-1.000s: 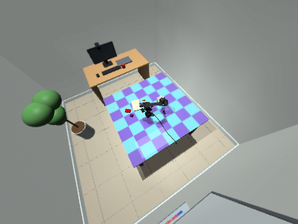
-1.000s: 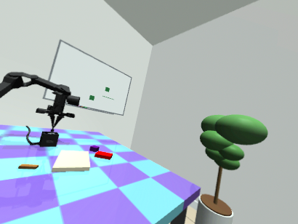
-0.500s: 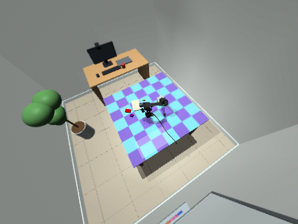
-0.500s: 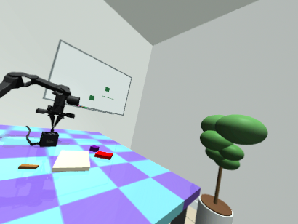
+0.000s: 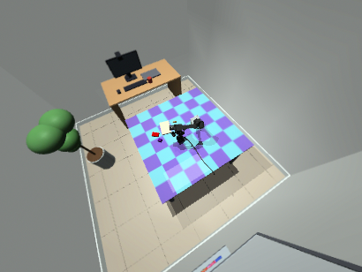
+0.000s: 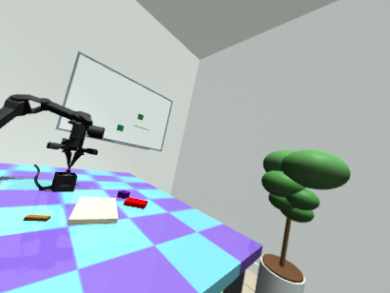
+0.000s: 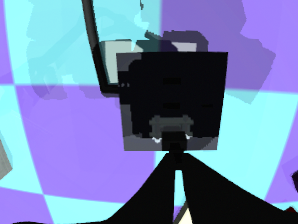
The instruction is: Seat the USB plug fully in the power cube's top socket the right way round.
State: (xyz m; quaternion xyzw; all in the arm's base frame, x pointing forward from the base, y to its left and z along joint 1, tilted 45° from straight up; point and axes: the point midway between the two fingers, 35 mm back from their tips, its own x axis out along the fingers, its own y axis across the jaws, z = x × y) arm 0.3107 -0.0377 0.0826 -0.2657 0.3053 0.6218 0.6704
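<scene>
Right now my gripper tip is 20 mm above the USB plug. From my gripper tip the other things lie so: small purple block 220 mm ahead, 140 mm to the right, 100 mm below; then white flat block 50 mm ahead, 270 mm to the right, 100 mm below; then thin orange piece 110 mm behind, 270 mm to the right, 110 mm below.
</scene>
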